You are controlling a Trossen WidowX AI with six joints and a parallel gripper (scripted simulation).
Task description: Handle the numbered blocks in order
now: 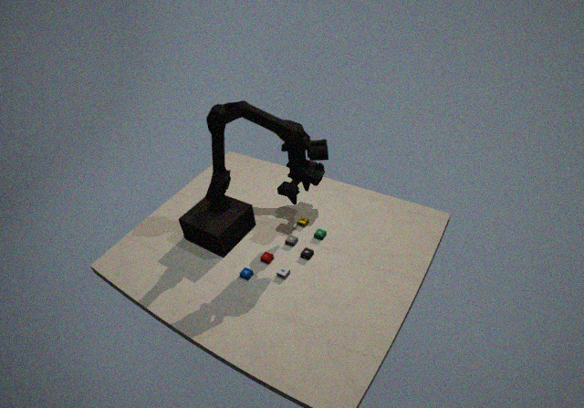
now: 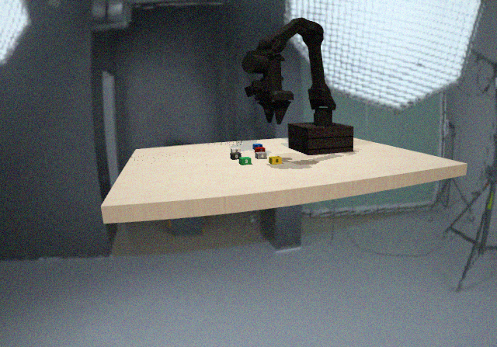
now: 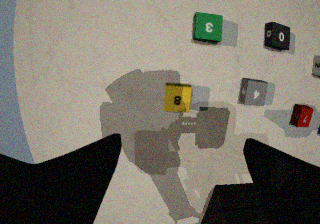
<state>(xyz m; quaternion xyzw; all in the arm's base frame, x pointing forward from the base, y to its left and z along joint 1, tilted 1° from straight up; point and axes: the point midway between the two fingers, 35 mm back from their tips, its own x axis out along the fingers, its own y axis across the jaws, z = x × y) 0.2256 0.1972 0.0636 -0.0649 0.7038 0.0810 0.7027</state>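
Right now the white block is 23 cm to the right of my gripper tip, 12 cm ahead of it and 11 cm below it. From my gripper tip the other things lie so: red block 21 cm to the right, 11 cm below, 2 cm ahead; blue block 31 cm to the right, 11 cm below, 2 cm ahead; grey block 11 cm below, 10 cm to the right, 3 cm ahead.
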